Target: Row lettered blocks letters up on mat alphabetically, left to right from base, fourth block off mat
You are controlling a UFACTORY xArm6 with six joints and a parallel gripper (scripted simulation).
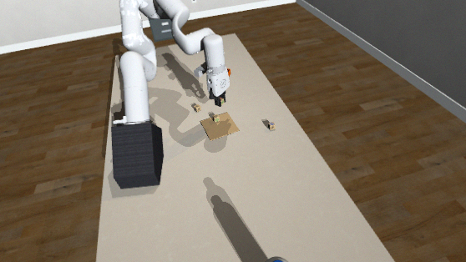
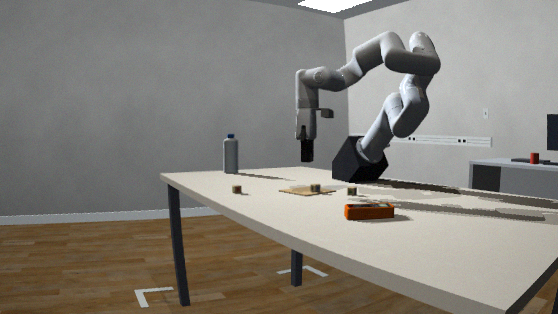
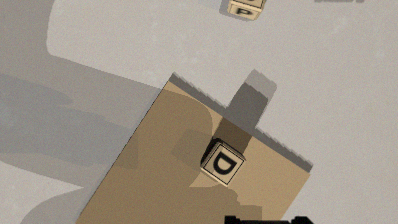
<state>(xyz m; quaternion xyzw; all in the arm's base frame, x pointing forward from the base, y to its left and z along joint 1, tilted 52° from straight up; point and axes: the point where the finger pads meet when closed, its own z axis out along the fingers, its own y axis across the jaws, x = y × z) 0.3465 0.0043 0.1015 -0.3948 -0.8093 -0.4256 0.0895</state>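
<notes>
My hand is 2 cm past the thin mat, 3 cm to the left of it and 12 cm above it. From my hand the other things lie so: grey bottle 1 cm behind, 73 cm to the right, 3 cm below.
</notes>
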